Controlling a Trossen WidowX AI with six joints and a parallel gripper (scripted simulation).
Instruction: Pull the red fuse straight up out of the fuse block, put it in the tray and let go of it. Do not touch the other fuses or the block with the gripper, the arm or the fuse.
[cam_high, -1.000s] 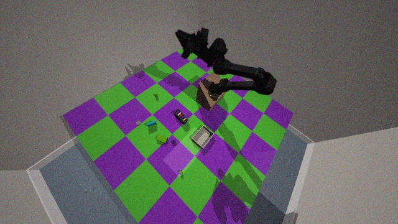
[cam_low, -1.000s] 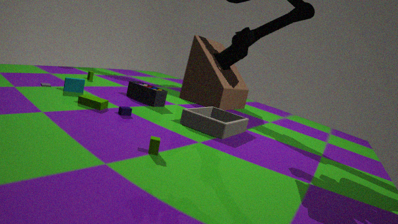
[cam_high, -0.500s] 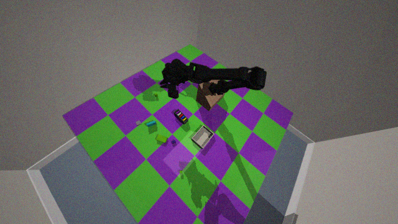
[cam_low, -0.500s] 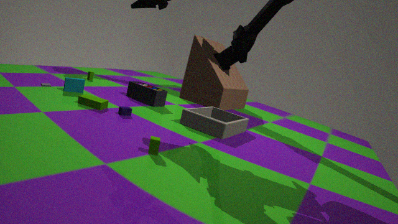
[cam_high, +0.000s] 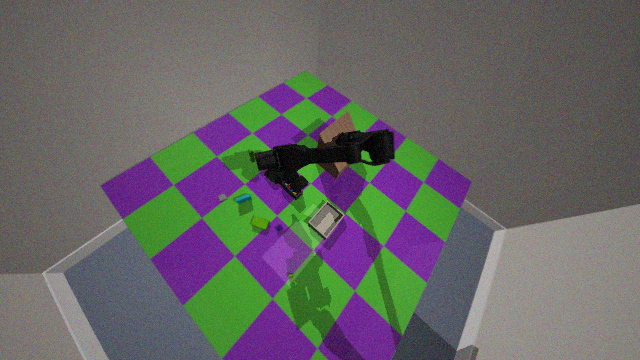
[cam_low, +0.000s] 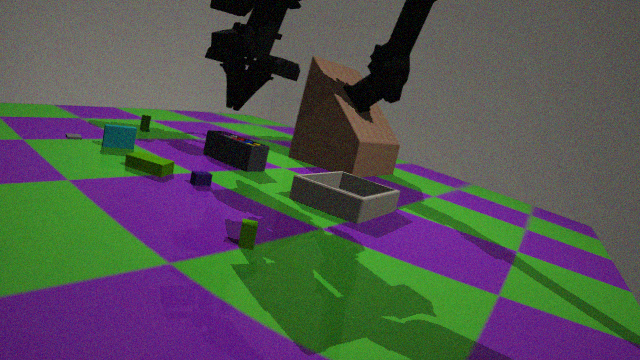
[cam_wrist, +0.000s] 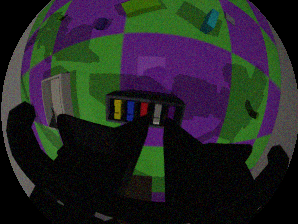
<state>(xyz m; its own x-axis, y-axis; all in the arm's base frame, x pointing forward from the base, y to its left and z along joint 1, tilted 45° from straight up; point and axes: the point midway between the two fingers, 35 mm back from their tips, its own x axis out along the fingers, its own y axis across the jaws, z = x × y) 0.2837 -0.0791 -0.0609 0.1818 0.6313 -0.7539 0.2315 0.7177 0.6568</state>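
My gripper tip is now 6 cm above the red fuse, 2 cm to the right of it and 1 cm past it.
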